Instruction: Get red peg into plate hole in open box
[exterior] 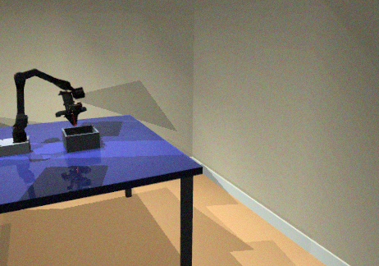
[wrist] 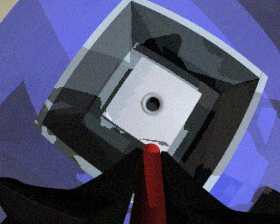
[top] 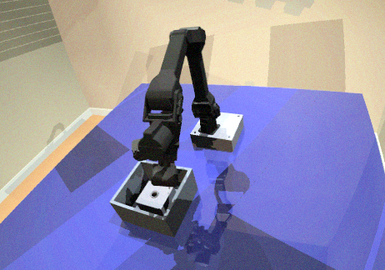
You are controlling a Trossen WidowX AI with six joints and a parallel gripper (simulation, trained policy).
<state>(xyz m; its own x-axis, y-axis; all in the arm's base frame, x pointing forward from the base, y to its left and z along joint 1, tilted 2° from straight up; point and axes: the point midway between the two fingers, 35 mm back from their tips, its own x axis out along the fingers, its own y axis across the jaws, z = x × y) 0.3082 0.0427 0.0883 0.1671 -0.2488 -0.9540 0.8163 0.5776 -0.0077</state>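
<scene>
The red peg lies 1 cm behind my gripper tip, 1 cm to the left of it and 3 cm above it. Round my gripper tip: plate 3 cm ahead, 4 cm to the right, 8 cm below; grey box 3 cm ahead, 4 cm to the right, 9 cm below.
</scene>
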